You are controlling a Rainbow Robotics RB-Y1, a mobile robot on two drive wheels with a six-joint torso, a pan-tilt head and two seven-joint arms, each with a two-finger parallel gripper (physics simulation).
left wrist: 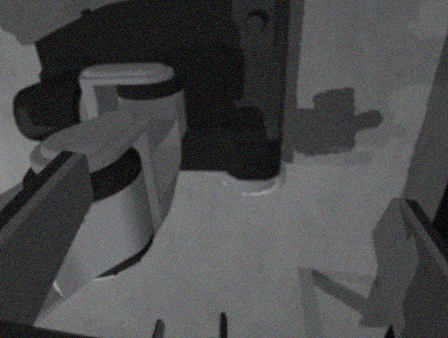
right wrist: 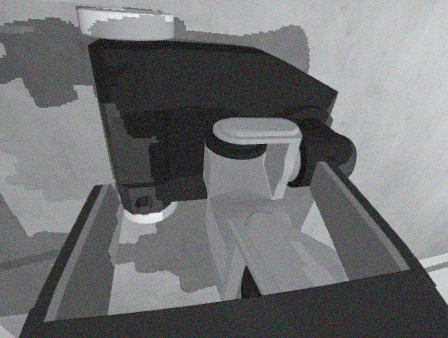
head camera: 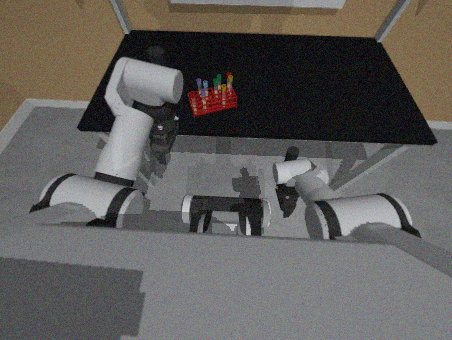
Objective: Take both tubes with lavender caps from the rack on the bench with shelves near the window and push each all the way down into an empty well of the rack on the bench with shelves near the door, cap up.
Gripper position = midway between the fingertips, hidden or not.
my left gripper: left wrist 237, 197; head camera 169, 149; not seen in the right wrist view (out of frame)
red rack: head camera 213, 105; not seen in the left wrist view (out of frame); not seen in the right wrist view (out of frame)
